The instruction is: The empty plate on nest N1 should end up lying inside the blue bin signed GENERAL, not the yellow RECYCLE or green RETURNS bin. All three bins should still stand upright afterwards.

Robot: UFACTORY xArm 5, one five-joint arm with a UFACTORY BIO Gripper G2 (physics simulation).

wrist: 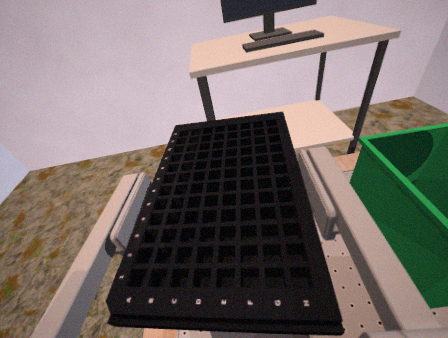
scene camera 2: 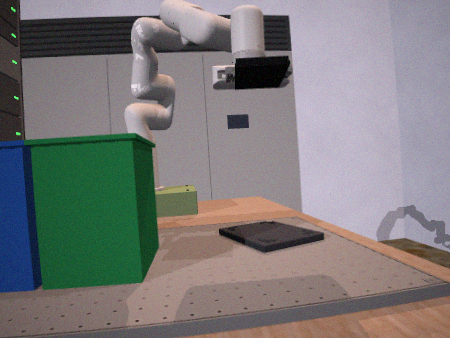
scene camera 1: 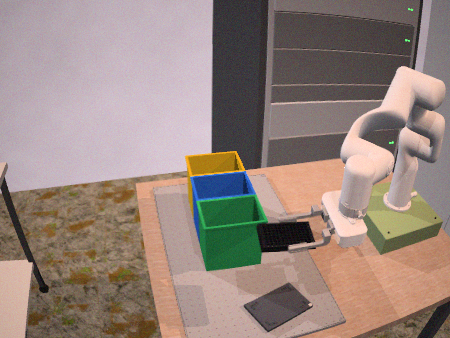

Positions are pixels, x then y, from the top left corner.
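Green bin in wrist view [393, 177]. Black plate there too, yellow bin out of frame in wrist view. Scene camera 2: green bin visible. Black plate in scene camera 2 [258, 72]. Yellow bin out of frame in scene camera 2. Scene camera 1: green bin, black plate visible. Yellow bin in scene camera 1 [225, 162]. Green bin [scene camera 2: 95, 204] and [scene camera 1: 202, 236]: same spot. Black plate [wrist: 211, 143] and [scene camera 1: 273, 237]: same spot.
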